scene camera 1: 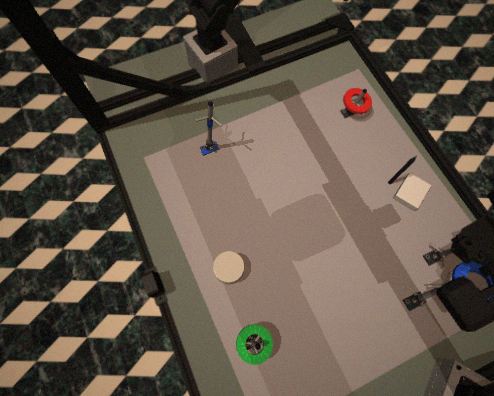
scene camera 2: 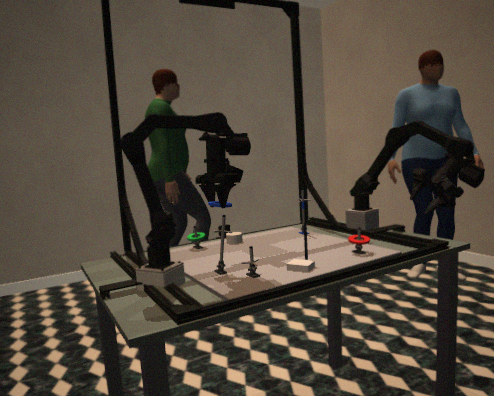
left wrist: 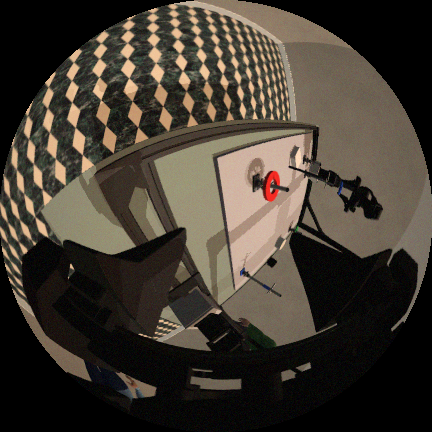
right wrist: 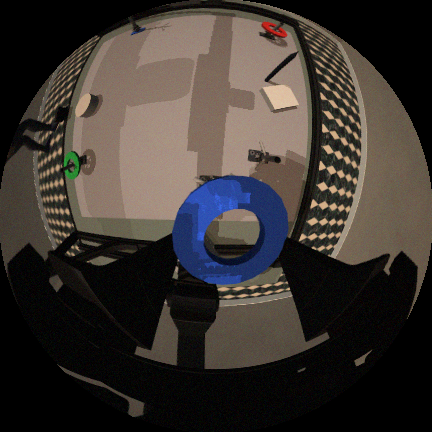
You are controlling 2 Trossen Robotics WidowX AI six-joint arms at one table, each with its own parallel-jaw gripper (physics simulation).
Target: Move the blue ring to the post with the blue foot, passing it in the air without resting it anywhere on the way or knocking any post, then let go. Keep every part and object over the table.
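Places are measured from the left arm's base along level axes (x back, y left, z down), in centimetres.
Pixels of known places: left gripper, fingertip midpoint: (scene camera 1: 352, 0) (scene camera 2: 417, 207) (left wrist: 240, 236); right gripper, fingertip midpoint: (scene camera 1: 477, 288) (scene camera 2: 217, 207) (left wrist: 338, 185) (right wrist: 230, 240); left arm's base, origin of the base link: (scene camera 1: 210, 40) (scene camera 2: 362, 209) (left wrist: 205, 319); right arm's base, origin of the base link: (scene camera 2: 159, 265) (left wrist: 318, 172).
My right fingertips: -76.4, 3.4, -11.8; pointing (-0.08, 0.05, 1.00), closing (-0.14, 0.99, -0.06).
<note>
For each thing: its middle in the pictures, then the offset to it from my right fingertips, as dx, dy, dz. "spot": a spot on its surface instead.
- blue ring, body centre: (right wrist: 233, 236) (scene camera 1: 477, 282) (scene camera 2: 220, 204) +0.9, +0.1, -0.9
- tall dark post, surface spot: (scene camera 2: 223, 245) spot: +1.0, +0.2, +11.8
- post with the blue foot, surface spot: (scene camera 1: 210, 131) (left wrist: 260, 281) spot: +54.1, -17.3, +11.2
- short post, surface spot: (right wrist: 265, 157) (scene camera 2: 250, 258) spot: +4.5, +8.8, +15.2
- red ring, body centre: (left wrist: 271, 185) (scene camera 1: 357, 101) (scene camera 2: 359, 239) +43.7, +18.6, +15.7
- green ring, body centre: (scene camera 1: 254, 344) (right wrist: 71, 164) (scene camera 2: 196, 236) +12.1, -33.9, +15.7
- thin black rod, body centre: (right wrist: 279, 66) (scene camera 1: 402, 170) (scene camera 2: 305, 242) (left wrist: 306, 172) +23.3, +13.3, +13.3
- cream block, body centre: (right wrist: 279, 96) (scene camera 1: 411, 191) (scene camera 2: 300, 265) (left wrist: 295, 157) +18.6, +15.3, +19.3
- cream disc, body centre: (scene camera 1: 229, 267) (right wrist: 86, 105) (scene camera 2: 234, 237) (left wrist: 279, 242) +27.4, -29.9, +18.6
The blue ring (scene camera 1: 464, 269) (scene camera 2: 220, 204) (right wrist: 190, 235) is flat in the air between the fingers of my right gripper (scene camera 2: 218, 201) (right wrist: 230, 240). It is above and clear of the tip of a tall dark post (scene camera 2: 223, 245) in scene camera 2. The post with the blue foot (scene camera 1: 210, 131) (left wrist: 260, 284) (right wrist: 136, 30) stands upright at the upper left of the table in scene camera 1, with thin crossbars near its top and no ring on it. My left gripper (scene camera 2: 425, 198) (left wrist: 240, 236) is open and empty, high up, far from the blue ring.
A short post (scene camera 2: 252, 260) (right wrist: 265, 157) stands near the tall one. A red ring (scene camera 1: 347, 101) and a green ring (scene camera 1: 241, 344) sit on their posts. A thin black rod (scene camera 1: 402, 170) stands beside a cream block (scene camera 1: 414, 191). A cream disc (scene camera 1: 229, 266) lies near the green ring.
</note>
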